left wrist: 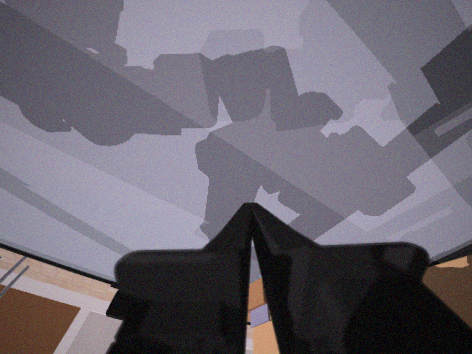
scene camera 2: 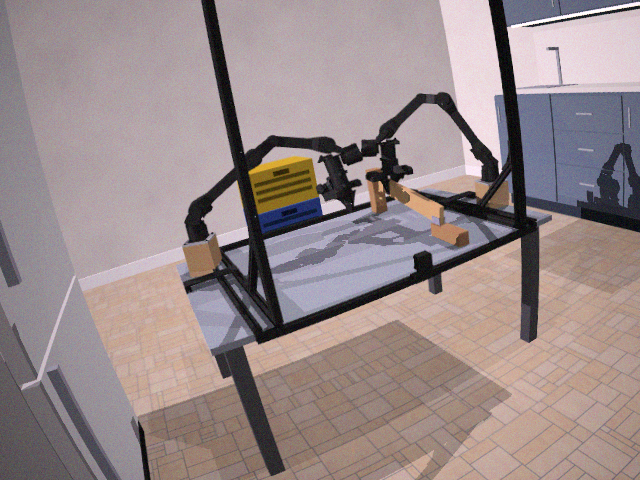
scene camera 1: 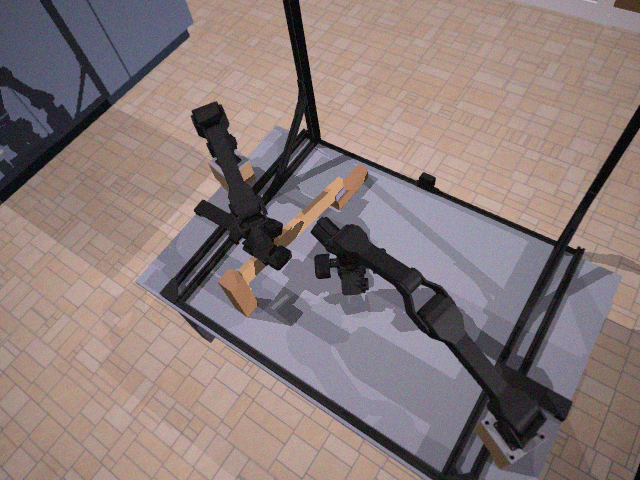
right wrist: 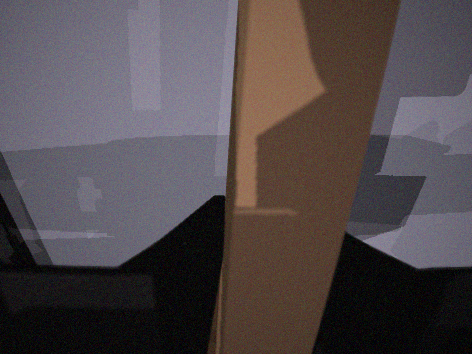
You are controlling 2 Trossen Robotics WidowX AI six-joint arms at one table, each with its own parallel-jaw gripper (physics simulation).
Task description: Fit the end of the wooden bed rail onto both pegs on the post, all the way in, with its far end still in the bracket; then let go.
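Seen in the pictures: left gripper, fingertip midpoint: (left wrist: 250,209) (scene camera 2: 351,212); right gripper, fingertip midpoint: (scene camera 2: 391,194) (scene camera 1: 264,262); left arm's base, link origin: (scene camera 2: 198,238) (scene camera 1: 514,429); right arm's base, link origin: (scene camera 2: 491,179).
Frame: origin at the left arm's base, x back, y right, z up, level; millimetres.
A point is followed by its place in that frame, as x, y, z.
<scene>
The wooden rail (scene camera 1: 316,206) @[-774, -72, -12] (scene camera 2: 421,202) @[-780, -56, -19] (right wrist: 300,150) spans between the upright wooden post (scene camera 1: 238,293) @[-621, -392, 22] (scene camera 2: 377,198) @[-645, -363, -58] and the low bracket block (scene camera 1: 355,180) @[-837, 99, -76] (scene camera 2: 449,234) @[-833, 110, -90]. Its far end is at the bracket, where a pale lavender patch shows. Its other end is close to the top of the post; the pegs are hidden, so how far it is seated cannot be told. My right gripper (scene camera 2: 386,189) @[-697, -288, -30] (right wrist: 248,207) @[-697, -288, -30] is shut on the rail, nearer the post. My left gripper (scene camera 1: 320,228) (scene camera 2: 350,206) @[-536, -90, -24] (left wrist: 250,209) @[-536, -90, -24] is shut and empty, beside the rail above the table.
A black frame upright (scene camera 1: 300,62) @[-1077, 77, 240] (scene camera 2: 227,98) @[-330, 486, 428] rises from the frame around the table. A small black block (scene camera 1: 426,180) @[-706, 281, -69] (scene camera 2: 422,261) @[-710, 305, -82] sits on one frame bar. My two wrists are close together in scene camera 2. A yellow box (scene camera 2: 284,180) on a blue box (scene camera 2: 294,214) shows behind the table.
</scene>
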